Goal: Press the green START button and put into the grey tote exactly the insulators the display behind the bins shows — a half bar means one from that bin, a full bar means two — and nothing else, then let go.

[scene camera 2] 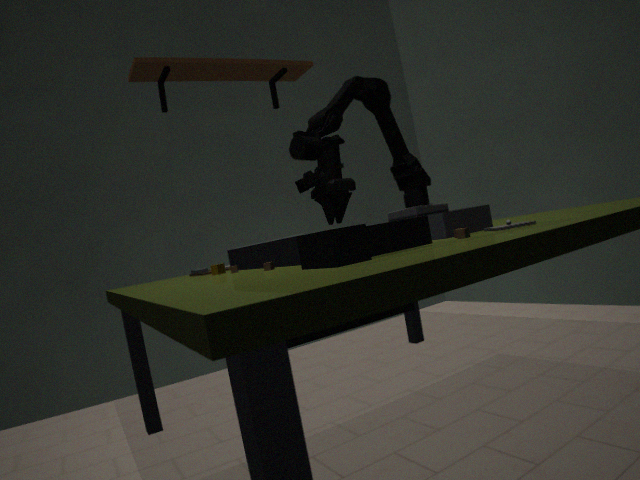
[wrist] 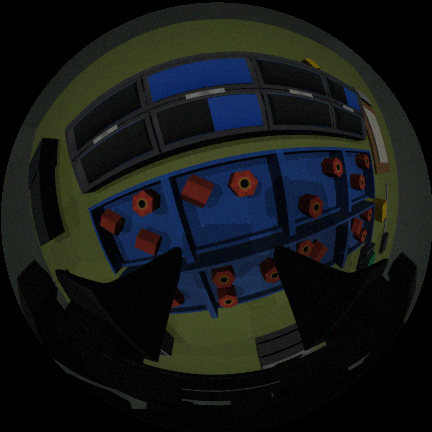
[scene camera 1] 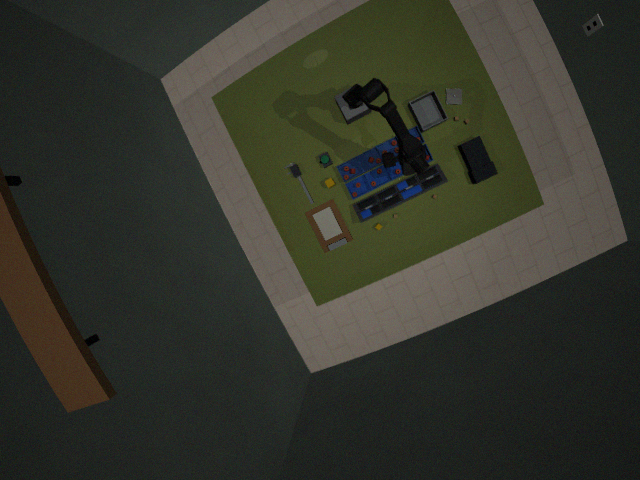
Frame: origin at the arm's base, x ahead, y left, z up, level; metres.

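Where they show: gripper, fingertip midpoint: [scene camera 2: 334, 224] [wrist: 229, 253] [scene camera 1: 401, 160]; arm's base at its link origin: [scene camera 2: 418, 207] [wrist: 285, 361] [scene camera 1: 354, 101].
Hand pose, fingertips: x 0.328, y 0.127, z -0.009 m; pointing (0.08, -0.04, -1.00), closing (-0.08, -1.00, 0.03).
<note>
Things, the pixels of their top centre, and the offset from my fingertips. "pt": a spot on its surface instead.
- display at a spot on its surface: [wrist: 200, 80] pt dy +0.010, dx +0.141, dz -0.020 m
- grey tote at its top centre: [scene camera 2: 445, 212] [scene camera 1: 428, 110] dy +0.193, dx -0.190, dz -0.020 m
- green START button at its top centre: [wrist: 372, 261] [scene camera 1: 324, 159] dy -0.344, dx -0.118, dz -0.034 m
- black two-part block at its top centre: [scene camera 2: 363, 224] [wrist: 32, 195] [scene camera 1: 479, 159] dy +0.358, dx +0.096, dz -0.018 m
- framed white sheet at its top centre: [wrist: 377, 129] [scene camera 1: 328, 226] dy -0.428, dx +0.209, dz -0.056 m
- long-handled tool at a spot on its surface: [scene camera 1: 295, 170] pt dy -0.507, dx -0.115, dz -0.055 m
- flat grey plate at its top centre: [scene camera 1: 454, 95] dy +0.344, dx -0.230, dz -0.058 m
My gripper [scene camera 2: 334, 222] [wrist: 229, 253] is open and empty above the blue bins [scene camera 1: 387, 178] [wrist: 237, 229], fingertips toward the row nearer my base. Red insulators lie in the bins; two [wrist: 196, 191] [wrist: 244, 183] are in the far row's second bin from the wrist view's left. The display [wrist: 200, 80] behind the bins shows, in its far row, a full blue bar second from left and a half bar at far right; its near row has a half bar second from left. The other cells are dark. The grey tote [scene camera 1: 428, 112] looks empty. The green START button [scene camera 1: 324, 159] [wrist: 370, 259] stands beyond the bins' other end.
A black two-part block [scene camera 1: 477, 160] [scene camera 2: 333, 246] [wrist: 47, 192] stands beside the display's end. Yellow cubes [scene camera 1: 329, 182] [scene camera 1: 378, 226], small brown cubes [scene camera 1: 456, 118] [scene camera 1: 434, 196], a framed white sheet [scene camera 1: 327, 223], a long-handled tool [scene camera 1: 295, 170] and a flat grey plate [scene camera 1: 453, 96] lie around.
</note>
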